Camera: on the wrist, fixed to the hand. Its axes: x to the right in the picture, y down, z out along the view.
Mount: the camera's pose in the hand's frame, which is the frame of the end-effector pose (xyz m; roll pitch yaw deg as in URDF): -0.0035 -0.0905 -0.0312 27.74 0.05 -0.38
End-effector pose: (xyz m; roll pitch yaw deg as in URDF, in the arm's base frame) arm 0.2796 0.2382 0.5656 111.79 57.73 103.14
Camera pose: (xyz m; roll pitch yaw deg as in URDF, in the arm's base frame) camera 0.2330 0.1625 0.5299 139.83 58.06 103.49
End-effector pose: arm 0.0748 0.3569 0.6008 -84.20 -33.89 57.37
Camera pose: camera 0.0810 0.2920 0.6710 -56.40 -34.26 57.26
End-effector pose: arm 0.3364 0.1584 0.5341 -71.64 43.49 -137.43
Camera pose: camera 0.2604 0.1675 0.5917 -44.06 43.14 -137.66
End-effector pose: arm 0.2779 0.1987 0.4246 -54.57 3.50 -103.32
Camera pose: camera 0.2021 0.2167 0.4804 -26.85 3.22 -103.58
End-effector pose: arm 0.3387 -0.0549 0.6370 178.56 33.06 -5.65
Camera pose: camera 0.3605 0.0346 0.6631 -153.45 33.02 -5.20
